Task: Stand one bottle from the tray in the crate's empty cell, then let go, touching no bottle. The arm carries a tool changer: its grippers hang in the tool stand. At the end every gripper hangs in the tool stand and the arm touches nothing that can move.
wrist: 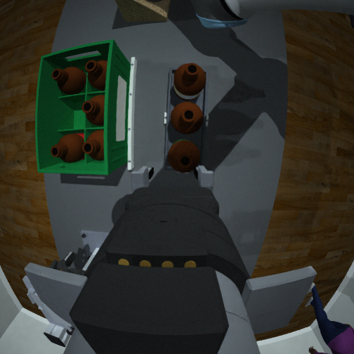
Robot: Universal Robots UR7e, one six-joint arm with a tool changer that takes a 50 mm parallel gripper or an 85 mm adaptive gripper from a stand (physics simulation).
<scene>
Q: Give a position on a brown bottle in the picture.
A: At 188, 80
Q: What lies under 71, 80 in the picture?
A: A brown bottle.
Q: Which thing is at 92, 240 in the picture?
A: A tool stand.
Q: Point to a brown bottle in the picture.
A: At 183, 155
</scene>
